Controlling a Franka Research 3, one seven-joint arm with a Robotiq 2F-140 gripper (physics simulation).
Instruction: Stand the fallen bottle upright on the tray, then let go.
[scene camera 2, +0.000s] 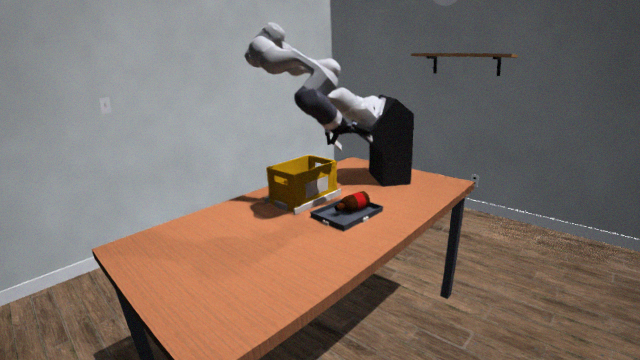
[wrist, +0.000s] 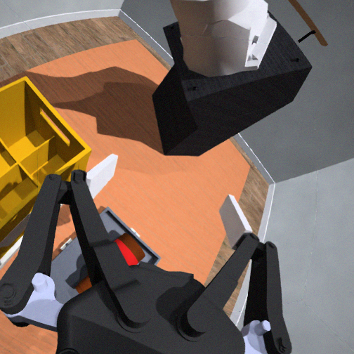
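A brown bottle with a red label (scene camera 2: 356, 201) (wrist: 127, 252) lies on its side on the dark grey tray (scene camera 2: 327, 214) (wrist: 62, 267). In the scene view its neck points to the left and its base to the right. In the wrist view the gripper's linkage hides part of the bottle and tray. My gripper (scene camera 2: 354, 141) (wrist: 171, 184) is open, with nothing between its widely spread fingers. It hangs well above the table, higher than the bottle and towards the robot's base, tilted rather than pointing straight down.
A yellow crate (scene camera 2: 287, 187) (wrist: 12, 110) with inner dividers stands beside the tray, on a pale base strip (scene camera 2: 317, 201). The black robot pedestal (scene camera 2: 392, 145) (wrist: 235, 115) stands at the table's far end. A wall shelf (scene camera 2: 465, 55) is beyond it.
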